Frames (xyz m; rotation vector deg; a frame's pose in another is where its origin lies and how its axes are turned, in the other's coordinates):
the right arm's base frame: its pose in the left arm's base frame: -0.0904 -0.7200 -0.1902 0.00 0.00 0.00
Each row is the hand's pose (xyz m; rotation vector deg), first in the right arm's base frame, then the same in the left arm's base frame.
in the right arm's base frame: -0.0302 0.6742 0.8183 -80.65 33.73 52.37
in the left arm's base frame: -0.1206 -0.0458 0.6281 -80.65 33.73 52.37
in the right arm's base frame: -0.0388 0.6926 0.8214 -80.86 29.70 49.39
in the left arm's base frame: -0.1292 -0.0274 0.6312 -80.86 29.70 49.39
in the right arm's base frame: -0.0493 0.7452 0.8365 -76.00 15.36 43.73
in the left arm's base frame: -0.1397 0.0252 0.6463 -76.00 15.36 43.73
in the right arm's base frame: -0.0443 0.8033 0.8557 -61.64 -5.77 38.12
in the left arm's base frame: -0.1347 0.0833 0.6655 -61.64 -5.77 38.12
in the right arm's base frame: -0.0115 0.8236 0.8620 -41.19 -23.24 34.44
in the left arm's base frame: -0.1019 0.1036 0.6718 -41.19 -23.24 34.44
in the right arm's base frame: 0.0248 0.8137 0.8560 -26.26 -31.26 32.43
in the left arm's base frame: -0.0656 0.0937 0.6658 -26.26 -31.26 32.43
